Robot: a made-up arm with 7 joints. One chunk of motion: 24 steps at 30 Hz.
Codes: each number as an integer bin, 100 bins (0 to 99) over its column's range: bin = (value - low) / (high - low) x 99, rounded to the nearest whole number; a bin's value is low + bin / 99 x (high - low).
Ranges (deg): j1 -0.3..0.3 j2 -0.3..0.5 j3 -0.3..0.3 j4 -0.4..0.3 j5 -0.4..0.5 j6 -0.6..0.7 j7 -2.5..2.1
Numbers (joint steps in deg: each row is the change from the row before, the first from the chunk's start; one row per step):
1: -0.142 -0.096 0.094 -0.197 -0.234 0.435 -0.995
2: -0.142 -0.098 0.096 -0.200 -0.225 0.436 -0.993
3: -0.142 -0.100 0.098 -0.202 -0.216 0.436 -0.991
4: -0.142 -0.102 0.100 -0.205 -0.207 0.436 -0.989
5: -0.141 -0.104 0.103 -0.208 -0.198 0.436 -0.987
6: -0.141 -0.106 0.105 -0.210 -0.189 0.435 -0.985
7: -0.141 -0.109 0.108 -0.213 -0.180 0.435 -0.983
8: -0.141 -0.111 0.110 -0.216 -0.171 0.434 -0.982
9: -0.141 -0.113 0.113 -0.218 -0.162 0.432 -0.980
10: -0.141 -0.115 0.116 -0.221 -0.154 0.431 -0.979
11: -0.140 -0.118 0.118 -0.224 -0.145 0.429 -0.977
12: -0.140 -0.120 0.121 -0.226 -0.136 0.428 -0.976
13: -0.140 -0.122 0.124 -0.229 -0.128 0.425 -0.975
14: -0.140 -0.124 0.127 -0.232 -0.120 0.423 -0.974
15: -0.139 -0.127 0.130 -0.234 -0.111 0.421 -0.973
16: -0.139 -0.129 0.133 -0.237 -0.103 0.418 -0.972
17: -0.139 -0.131 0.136 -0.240 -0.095 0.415 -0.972
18: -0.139 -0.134 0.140 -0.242 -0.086 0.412 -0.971
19: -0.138 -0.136 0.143 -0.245 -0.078 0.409 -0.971
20: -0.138 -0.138 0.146 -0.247 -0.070 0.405 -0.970
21: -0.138 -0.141 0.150 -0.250 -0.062 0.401 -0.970
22: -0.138 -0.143 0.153 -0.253 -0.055 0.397 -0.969
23: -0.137 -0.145 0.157 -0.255 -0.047 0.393 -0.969
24: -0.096 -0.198 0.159 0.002 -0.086 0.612 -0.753
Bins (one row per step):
1: 26 25 65 29 18 79 32
2: 26 25 65 28 19 79 32
3: 26 25 66 28 20 79 32
4: 26 25 66 28 21 79 33
5: 26 24 66 27 22 79 33
6: 26 24 67 27 23 79 33
7: 26 24 67 26 24 79 33
8: 26 23 68 26 25 79 33
9: 26 23 68 26 26 79 33
10: 26 23 69 25 27 79 33
11: 26 23 69 25 28 78 33
12: 26 22 69 25 29 78 33
13: 26 22 70 24 30 78 33
14: 26 22 70 24 31 78 33
15: 27 21 71 23 32 78 33
16: 27 21 71 23 33 78 33
17: 27 21 72 23 34 77 33
18: 27 21 73 22 35 77 33
19: 27 20 73 22 35 77 33
20: 27 20 74 22 36 77 33
21: 27 20 74 21 37 76 33
22: 27 19 75 21 38 76 33
23: 27 19 75 21 39 76 33
24: 34 13 76 57 35 92 38

